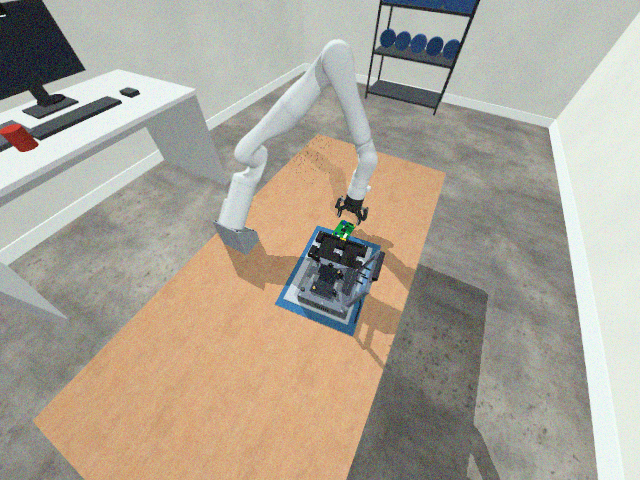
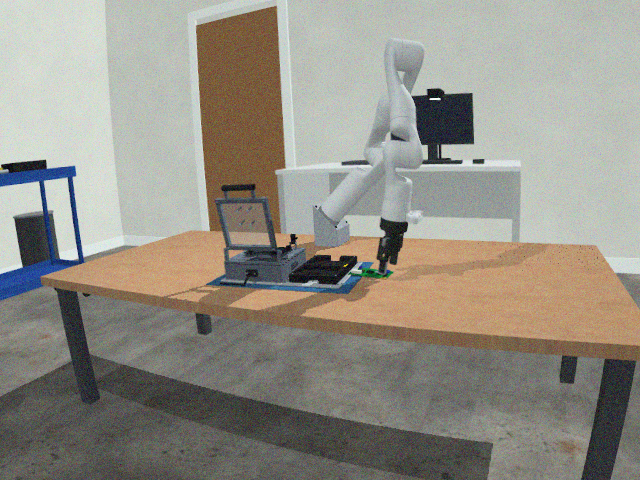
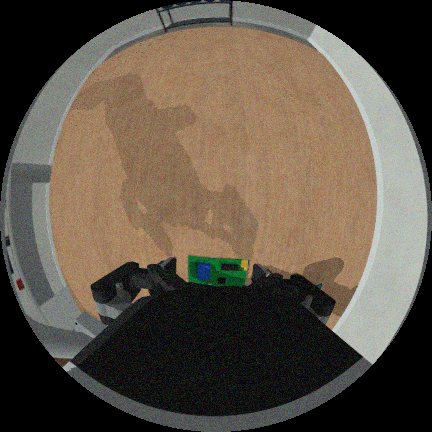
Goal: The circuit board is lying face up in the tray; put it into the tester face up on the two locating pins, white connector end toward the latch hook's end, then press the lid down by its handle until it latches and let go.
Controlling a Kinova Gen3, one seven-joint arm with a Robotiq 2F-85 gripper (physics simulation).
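Frame: origin at the arm's base, x ahead, y left, z up, level; metres.
Seen in the pictures: gripper, fingertip midpoint: (image 1: 348, 220) (image 2: 387, 268) (image 3: 214, 269); arm's base, link origin: (image 1: 232, 225) (image 2: 330, 212) (image 3: 83, 344).
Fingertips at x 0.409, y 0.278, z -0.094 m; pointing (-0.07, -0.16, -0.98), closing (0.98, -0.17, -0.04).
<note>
Pixels of each thing's top centre, then the offset from my fingertips to it. "pt": a spot on its surface instead. Level surfaces: height alone.
- green circuit board, top centre: (image 3: 214, 300) (image 2: 371, 268) (image 1: 344, 228) 0.004 m back, 0.047 m right, 0.002 m down
- black tray, surface spot: (image 2: 323, 269) pt 0.009 m back, 0.189 m right, 0.010 m down
- blue mat, surface height: 0.014 m down
- black handle, top centre: (image 2: 237, 184) (image 1: 379, 264) 0.165 m ahead, 0.350 m right, 0.258 m up
- wooden table, surface height: 0.017 m down
The green circuit board (image 1: 345, 228) (image 2: 374, 272) (image 3: 217, 271) lies flat, face up, at the far end of the black tray (image 1: 341, 250) (image 2: 323, 269), partly out over the table. My gripper (image 1: 351, 212) (image 2: 385, 263) (image 3: 214, 269) is open and empty. It hangs just above the board, with one finger on either side of it. The grey tester (image 1: 328, 291) (image 2: 263, 263) stands beside the tray on a blue mat (image 1: 289, 305) (image 2: 330, 288). Its clear lid (image 2: 247, 223) stands open, with the black handle (image 2: 237, 187) (image 1: 377, 266) at the top.
The arm's base (image 1: 236, 234) (image 2: 330, 232) is bolted to the wooden table (image 1: 180, 387) (image 2: 465, 305) near the tester. A white desk (image 1: 103, 124) with a monitor, a dark shelf rack (image 1: 372, 56) and a blue cart (image 2: 44, 172) stand away from the table.
</note>
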